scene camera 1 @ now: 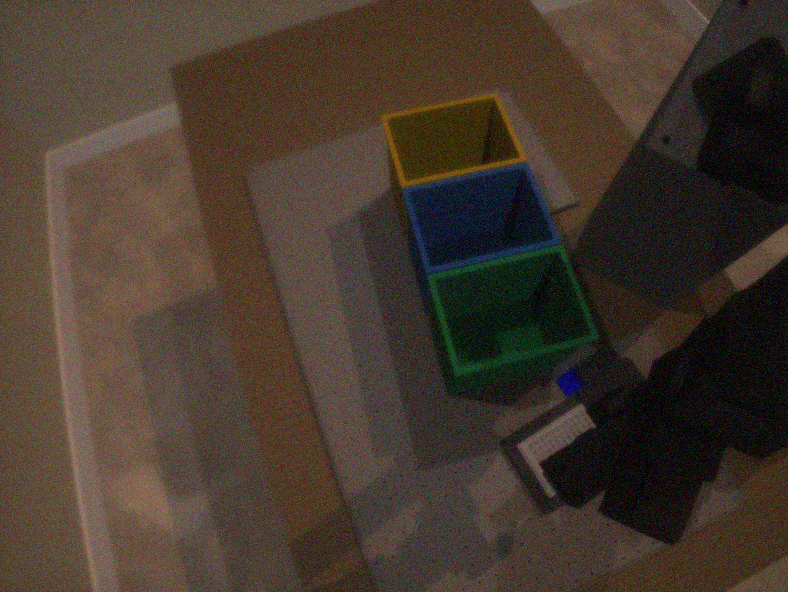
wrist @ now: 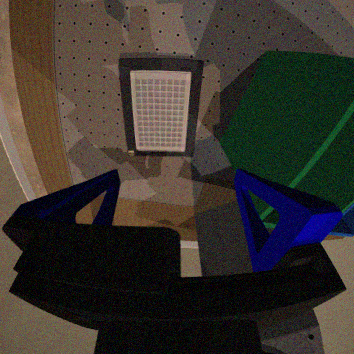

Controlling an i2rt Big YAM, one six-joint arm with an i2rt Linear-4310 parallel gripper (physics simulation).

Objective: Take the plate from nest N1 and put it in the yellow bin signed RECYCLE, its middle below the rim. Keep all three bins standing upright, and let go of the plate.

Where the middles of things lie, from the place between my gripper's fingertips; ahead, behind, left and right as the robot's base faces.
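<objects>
The yellow bin (scene camera 1: 452, 139) is 42 cm to the right of my gripper, 7 cm ahead of it and 8 cm below it. There's a green bin (scene camera 1: 496, 321) as well, 16 cm to the right of my gripper, 6 cm ahead and 8 cm below, and a blue bin (scene camera 1: 457, 222) that's 29 cm to the right of my gripper, 7 cm ahead and 8 cm below. As for the plate (scene camera 1: 563, 431), my gripper is 15 cm above it, 1 cm past it and 2 cm to the right of it.
</objects>
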